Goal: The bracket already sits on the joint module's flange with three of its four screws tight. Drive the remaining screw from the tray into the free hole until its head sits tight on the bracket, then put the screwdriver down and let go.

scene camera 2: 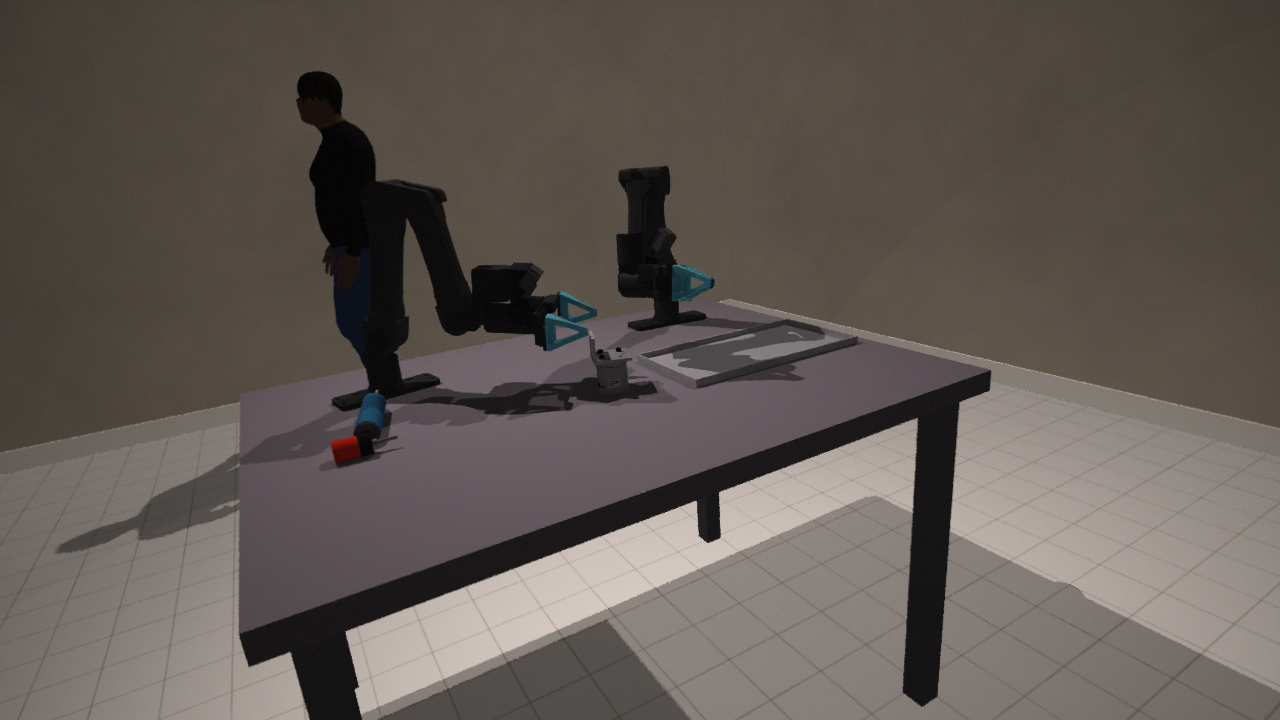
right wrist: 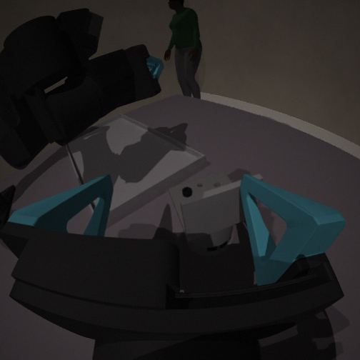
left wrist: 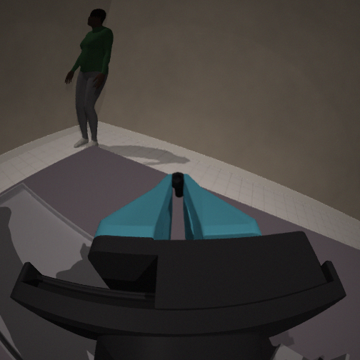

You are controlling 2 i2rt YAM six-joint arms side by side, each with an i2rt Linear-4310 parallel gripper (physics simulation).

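Places are measured from the left arm's base along level axes (x ahead, y left, z up), in centimetres.
Pixels of known places: left gripper, between the fingertips: (scene camera 2: 712,282); right gripper, between the fingertips: (scene camera 2: 592,322); left arm's base, origin of its link: (scene camera 2: 667,322); right arm's base, origin of its link: (scene camera 2: 387,393).
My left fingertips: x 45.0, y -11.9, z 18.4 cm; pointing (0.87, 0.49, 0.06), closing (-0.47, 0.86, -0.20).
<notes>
For each thing: its top centre in the pictures, then the offset to it from my left fingertips.
- joint module, centre of its top: (scene camera 2: 610,355) dx -6.3, dy -19.0, dz -12.0 cm
- tray, centre of its top: (scene camera 2: 747,345) dx -10.0, dy +13.6, dz -16.8 cm
- blue-handled screwdriver, centre of its top: (scene camera 2: 370,400) dx -15.4, dy -61.5, dz -14.3 cm
- red-handled tool, centre of its top: (scene camera 2: 363,434) dx -0.6, dy -63.4, dz -15.0 cm
The joint module (scene camera 2: 612,376) (right wrist: 207,241) stands on the table with the grey bracket (scene camera 2: 591,345) (right wrist: 209,210) on top. A black screw head (right wrist: 187,192) shows on the bracket; I cannot tell which hole is free. My right gripper (scene camera 2: 590,322) (right wrist: 176,181) is open and empty, just above and beside the bracket's upright plate. My left gripper (scene camera 2: 712,282) (left wrist: 177,181) is shut on a small black screw (left wrist: 178,187), held high above the table beyond the tray (scene camera 2: 776,362) (left wrist: 57,212) (right wrist: 160,190). A blue-handled screwdriver (scene camera 2: 371,413) lies at the table's left.
A red-handled tool (scene camera 2: 345,449) with a black collar and thin shaft lies against the blue handle's near end. The left arm (scene camera 2: 646,210) (right wrist: 75,95) stands behind the tray. One person (scene camera 2: 342,179) stands behind the right arm; another (left wrist: 94,55) (right wrist: 185,35) stands beyond the table corner.
</notes>
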